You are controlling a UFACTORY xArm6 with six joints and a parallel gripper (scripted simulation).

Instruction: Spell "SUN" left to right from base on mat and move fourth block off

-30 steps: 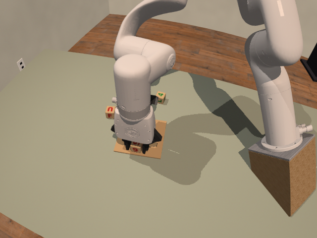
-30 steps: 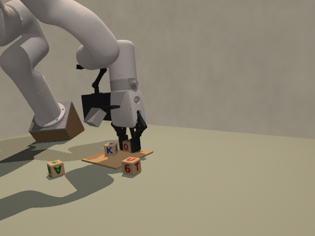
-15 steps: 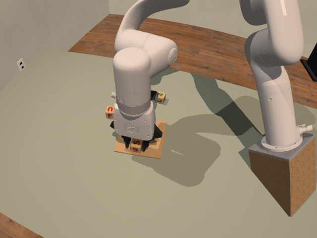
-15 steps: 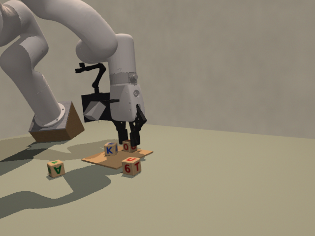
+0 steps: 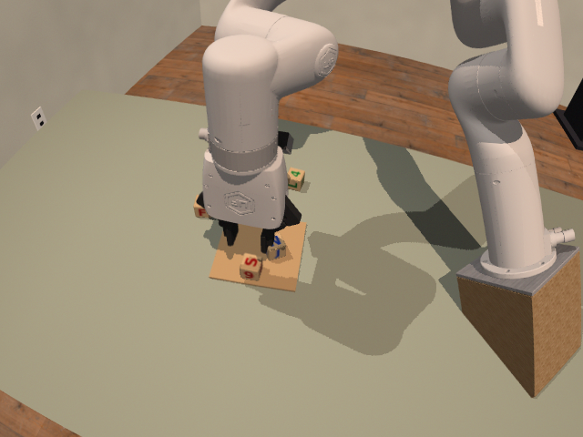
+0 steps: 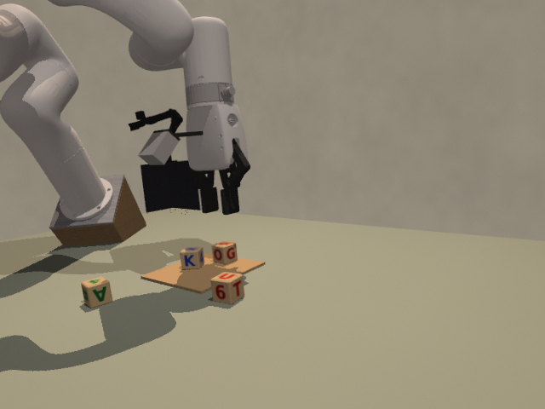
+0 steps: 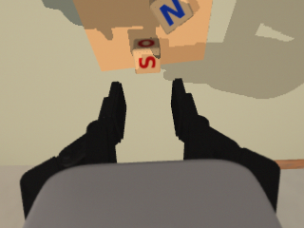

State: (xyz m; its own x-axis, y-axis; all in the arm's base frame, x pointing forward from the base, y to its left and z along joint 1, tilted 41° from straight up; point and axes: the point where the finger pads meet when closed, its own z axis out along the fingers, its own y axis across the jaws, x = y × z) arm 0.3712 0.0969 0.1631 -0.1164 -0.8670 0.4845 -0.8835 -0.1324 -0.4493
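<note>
My gripper is now 3 cm past the N block, 4 cm to the left of it and 9 cm above it. The rest, counted from my hand: U block: 10 cm ahead, 12 cm to the right, 9 cm below; tan mat: 1 cm behind, 5 cm to the right, 10 cm below; S block: 9 cm below.
</note>
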